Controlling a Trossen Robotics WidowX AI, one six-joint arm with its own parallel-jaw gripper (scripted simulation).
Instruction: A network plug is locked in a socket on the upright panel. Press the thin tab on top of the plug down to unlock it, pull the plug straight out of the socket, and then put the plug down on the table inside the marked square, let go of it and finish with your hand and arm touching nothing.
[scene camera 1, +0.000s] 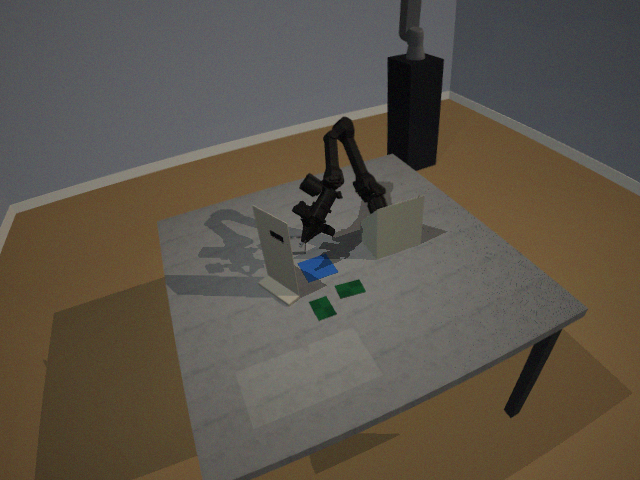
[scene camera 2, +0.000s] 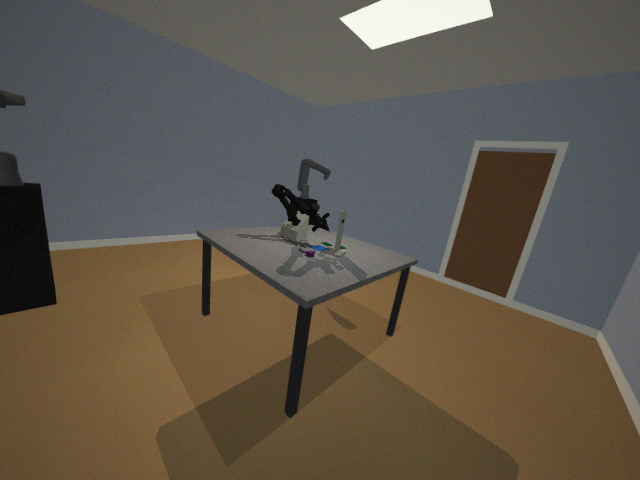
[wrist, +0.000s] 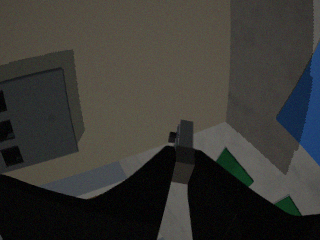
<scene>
In view: my gripper (scene camera 1: 303, 242), a grey network plug (wrist: 183, 137) and an upright panel (wrist: 89, 89).
My gripper also shows in the wrist view (wrist: 181, 156).
</scene>
